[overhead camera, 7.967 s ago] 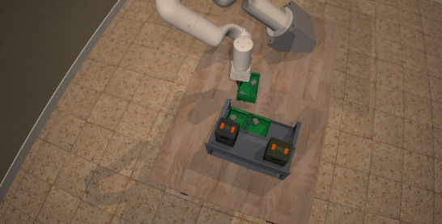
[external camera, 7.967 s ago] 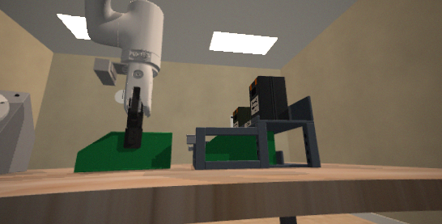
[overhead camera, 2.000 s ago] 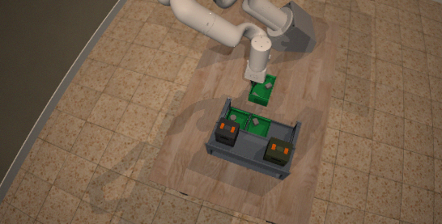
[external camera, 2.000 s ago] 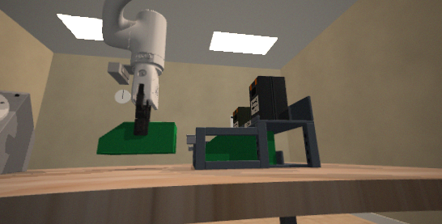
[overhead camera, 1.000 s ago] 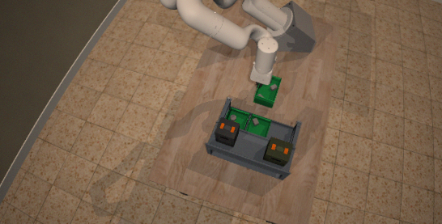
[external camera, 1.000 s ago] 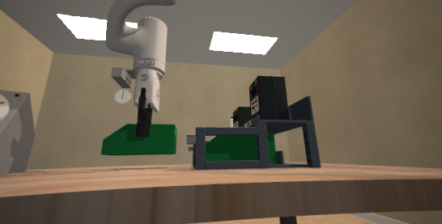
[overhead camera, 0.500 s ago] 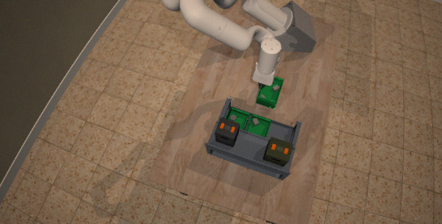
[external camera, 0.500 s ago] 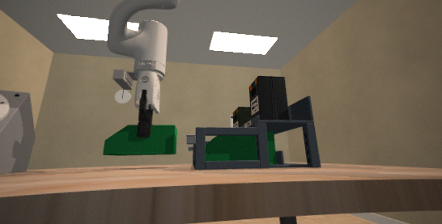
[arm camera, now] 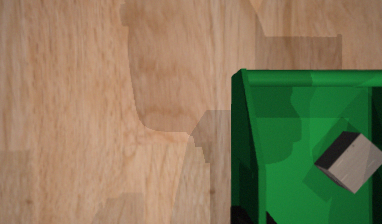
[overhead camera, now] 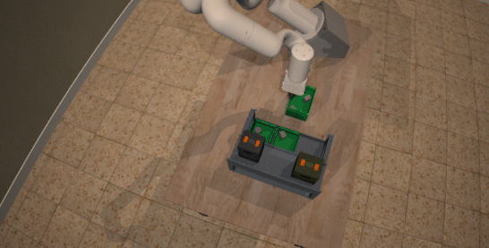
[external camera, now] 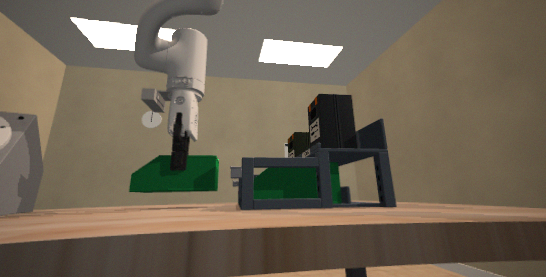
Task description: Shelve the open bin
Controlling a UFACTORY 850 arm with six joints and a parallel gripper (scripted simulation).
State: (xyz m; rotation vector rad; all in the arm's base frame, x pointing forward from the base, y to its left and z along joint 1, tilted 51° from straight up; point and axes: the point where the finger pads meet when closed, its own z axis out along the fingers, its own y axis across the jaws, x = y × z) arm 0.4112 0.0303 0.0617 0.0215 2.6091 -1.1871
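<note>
Right now my hand is 50 mm to the right of the green bin and 20 mm above it. From my hand the other things lie so: olive box 340 mm ahead, 110 mm to the left, 50 mm above; grey shelf 260 mm ahead, 10 mm to the left, 30 mm below; black box 310 mm ahead, 120 mm to the right, 60 mm above.
</note>
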